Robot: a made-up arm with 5 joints.
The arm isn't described. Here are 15 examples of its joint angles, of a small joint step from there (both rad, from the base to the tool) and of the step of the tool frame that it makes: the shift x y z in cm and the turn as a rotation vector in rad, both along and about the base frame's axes.
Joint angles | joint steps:
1: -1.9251 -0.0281 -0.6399 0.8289 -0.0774 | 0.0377 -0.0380 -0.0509 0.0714 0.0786
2: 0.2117 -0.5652 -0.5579 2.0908 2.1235 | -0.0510 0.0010 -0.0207 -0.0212 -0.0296
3: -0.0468 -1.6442 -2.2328 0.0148 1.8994 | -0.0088 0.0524 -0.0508 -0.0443 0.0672
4: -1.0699 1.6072 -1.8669 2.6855 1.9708 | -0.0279 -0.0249 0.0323 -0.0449 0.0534
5: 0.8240 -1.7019 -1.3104 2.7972 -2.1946 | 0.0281 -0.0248 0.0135 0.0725 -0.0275
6: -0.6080 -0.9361 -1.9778 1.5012 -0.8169 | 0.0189 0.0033 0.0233 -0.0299 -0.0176
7: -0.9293 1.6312 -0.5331 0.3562 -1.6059 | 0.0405 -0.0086 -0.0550 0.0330 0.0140
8: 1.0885 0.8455 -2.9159 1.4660 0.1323 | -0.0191 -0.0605 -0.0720 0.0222 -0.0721
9: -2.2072 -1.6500 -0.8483 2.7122 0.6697 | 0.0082 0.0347 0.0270 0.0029 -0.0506
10: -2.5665 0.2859 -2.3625 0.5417 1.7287 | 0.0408 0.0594 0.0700 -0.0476 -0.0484
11: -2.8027 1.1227 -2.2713 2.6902 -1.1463 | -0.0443 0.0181 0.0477 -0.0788 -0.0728
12: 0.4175 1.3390 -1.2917 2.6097 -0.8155 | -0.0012 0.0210 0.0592 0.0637 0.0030
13: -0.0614 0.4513 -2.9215 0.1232 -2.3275 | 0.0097 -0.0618 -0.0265 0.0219 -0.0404
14: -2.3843 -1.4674 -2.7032 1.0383 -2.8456 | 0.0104 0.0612 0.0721 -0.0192 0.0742
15: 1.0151 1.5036 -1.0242 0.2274 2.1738 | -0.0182 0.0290 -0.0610 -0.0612 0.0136
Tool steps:
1: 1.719 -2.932 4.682 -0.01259 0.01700 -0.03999
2: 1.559 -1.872 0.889 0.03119 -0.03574 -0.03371
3: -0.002 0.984 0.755 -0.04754 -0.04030 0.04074
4: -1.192 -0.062 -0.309 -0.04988 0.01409 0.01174
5: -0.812 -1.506 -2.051 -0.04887 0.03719 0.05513
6: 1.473 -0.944 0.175 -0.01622 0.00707 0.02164
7: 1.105 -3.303 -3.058 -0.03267 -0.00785 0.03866
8: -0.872 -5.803 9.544 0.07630 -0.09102 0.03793
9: -1.484 -1.696 -0.708 0.04481 -0.04812 0.05728
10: -3.922 -6.795 -8.913 0.08584 -0.04063 0.04448
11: -0.249 3.292 -4.927 -0.07319 -0.01031 -0.04168
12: -2.702 -1.229 1.354 -0.05937 0.13109 0.00155
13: -8.085 1.073 3.459 -0.03159 -0.06471 -0.01955
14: -5.154 -3.160 10.934 0.07522 -0.08588 0.08447
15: 2.323 3.068 -1.680 0.07426 -0.05693 -0.02893
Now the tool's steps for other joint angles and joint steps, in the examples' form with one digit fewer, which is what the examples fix.
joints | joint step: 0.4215 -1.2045 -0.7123 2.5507 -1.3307 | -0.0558 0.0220 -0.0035 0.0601 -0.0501
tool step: -0.38 -1.56 -0.37 -0.0013 0.0846 -0.0166
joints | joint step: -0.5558 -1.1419 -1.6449 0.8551 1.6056 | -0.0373 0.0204 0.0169 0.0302 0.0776
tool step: 3.18 -1.84 -0.60 0.0984 0.0167 -0.0123
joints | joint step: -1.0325 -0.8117 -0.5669 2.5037 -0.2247 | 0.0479 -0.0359 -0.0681 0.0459 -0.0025
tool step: 1.10 1.03 4.83 -0.0480 -0.0329 0.0490
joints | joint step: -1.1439 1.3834 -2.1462 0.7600 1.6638 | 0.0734 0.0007 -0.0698 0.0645 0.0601
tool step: 7.48 1.19 3.56 -0.0040 -0.0023 0.0133
